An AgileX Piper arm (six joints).
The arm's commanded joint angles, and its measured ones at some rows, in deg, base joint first. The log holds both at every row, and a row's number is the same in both.
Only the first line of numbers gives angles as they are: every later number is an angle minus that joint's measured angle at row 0.
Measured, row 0:
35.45, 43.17, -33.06, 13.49, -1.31, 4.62
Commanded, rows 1 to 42:
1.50, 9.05, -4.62, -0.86, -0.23, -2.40
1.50, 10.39, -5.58, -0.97, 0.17, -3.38
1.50, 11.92, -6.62, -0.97, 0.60, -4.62
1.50, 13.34, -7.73, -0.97, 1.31, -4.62
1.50, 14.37, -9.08, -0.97, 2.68, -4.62
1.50, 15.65, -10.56, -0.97, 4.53, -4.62
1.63, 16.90, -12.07, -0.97, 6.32, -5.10
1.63, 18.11, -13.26, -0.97, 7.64, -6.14
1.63, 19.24, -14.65, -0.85, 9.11, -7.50
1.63, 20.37, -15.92, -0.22, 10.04, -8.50
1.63, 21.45, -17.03, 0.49, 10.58, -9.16
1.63, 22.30, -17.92, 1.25, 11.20, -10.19
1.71, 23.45, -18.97, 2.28, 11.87, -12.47
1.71, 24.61, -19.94, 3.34, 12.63, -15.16
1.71, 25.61, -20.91, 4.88, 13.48, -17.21
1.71, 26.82, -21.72, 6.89, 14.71, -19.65
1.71, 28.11, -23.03, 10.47, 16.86, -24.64
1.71, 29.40, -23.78, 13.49, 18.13, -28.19
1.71, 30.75, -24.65, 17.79, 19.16, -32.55
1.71, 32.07, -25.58, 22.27, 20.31, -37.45
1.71, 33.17, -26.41, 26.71, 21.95, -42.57
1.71, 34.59, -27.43, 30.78, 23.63, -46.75
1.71, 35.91, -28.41, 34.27, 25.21, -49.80
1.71, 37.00, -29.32, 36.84, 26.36, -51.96
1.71, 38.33, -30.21, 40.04, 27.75, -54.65
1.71, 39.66, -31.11, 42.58, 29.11, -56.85
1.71, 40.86, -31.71, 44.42, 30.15, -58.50
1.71, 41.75, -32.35, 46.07, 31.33, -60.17
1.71, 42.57, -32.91, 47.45, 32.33, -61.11
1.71, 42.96, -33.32, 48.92, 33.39, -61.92
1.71, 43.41, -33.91, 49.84, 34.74, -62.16
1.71, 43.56, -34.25, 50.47, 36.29, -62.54
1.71, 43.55, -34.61, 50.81, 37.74, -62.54
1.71, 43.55, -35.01, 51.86, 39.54, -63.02
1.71, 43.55, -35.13, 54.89, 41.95, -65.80
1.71, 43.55, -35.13, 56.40, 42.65, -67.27
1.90, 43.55, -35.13, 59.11, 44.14, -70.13
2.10, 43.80, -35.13, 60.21, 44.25, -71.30
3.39, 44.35, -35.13, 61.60, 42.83, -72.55
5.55, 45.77, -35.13, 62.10, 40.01, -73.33
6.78, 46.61, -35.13, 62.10, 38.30, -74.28
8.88, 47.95, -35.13, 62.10, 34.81, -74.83
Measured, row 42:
4.30, 44.72, -34.80, 60.90, 41.58, -71.68
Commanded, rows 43 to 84:
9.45, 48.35, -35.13, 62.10, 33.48, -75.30
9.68, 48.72, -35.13, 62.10, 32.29, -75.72
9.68, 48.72, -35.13, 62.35, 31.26, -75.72
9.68, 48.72, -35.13, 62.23, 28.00, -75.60
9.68, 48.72, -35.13, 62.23, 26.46, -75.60
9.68, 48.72, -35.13, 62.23, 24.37, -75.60
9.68, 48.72, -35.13, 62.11, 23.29, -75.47
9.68, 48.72, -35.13, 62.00, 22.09, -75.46
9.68, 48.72, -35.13, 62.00, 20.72, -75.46
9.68, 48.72, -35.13, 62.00, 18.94, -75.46
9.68, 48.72, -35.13, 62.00, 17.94, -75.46
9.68, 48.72, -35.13, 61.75, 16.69, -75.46
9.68, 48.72, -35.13, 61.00, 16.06, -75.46
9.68, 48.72, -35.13, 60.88, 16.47, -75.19
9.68, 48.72, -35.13, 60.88, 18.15, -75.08
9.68, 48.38, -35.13, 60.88, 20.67, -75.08
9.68, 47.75, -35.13, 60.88, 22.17, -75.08
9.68, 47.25, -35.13, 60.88, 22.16, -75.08
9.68, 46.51, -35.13, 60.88, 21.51, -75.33
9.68, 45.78, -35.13, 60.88, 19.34, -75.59
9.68, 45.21, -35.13, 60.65, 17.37, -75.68
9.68, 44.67, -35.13, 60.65, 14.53, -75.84
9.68, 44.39, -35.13, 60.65, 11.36, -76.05
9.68, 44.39, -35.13, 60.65, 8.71, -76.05
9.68, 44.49, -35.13, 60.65, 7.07, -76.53
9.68, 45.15, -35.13, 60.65, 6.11, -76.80
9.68, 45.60, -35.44, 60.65, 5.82, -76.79
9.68, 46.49, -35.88, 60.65, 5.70, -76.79
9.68, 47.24, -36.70, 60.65, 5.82, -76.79
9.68, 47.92, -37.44, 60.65, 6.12, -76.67
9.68, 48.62, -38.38, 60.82, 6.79, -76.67
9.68, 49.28, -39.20, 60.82, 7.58, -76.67
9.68, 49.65, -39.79, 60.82, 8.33, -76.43
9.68, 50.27, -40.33, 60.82, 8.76, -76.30
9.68, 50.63, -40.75, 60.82, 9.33, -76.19
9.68, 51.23, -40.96, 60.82, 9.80, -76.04
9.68, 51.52, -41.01, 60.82, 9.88, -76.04
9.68, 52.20, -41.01, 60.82, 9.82, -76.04
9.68, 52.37, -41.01, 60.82, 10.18, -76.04
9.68, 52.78, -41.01, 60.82, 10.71, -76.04
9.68, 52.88, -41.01, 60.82, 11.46, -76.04
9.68, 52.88, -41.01, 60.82, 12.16, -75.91
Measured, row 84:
9.66, 52.32, -40.53, 60.80, 9.70, -76.11
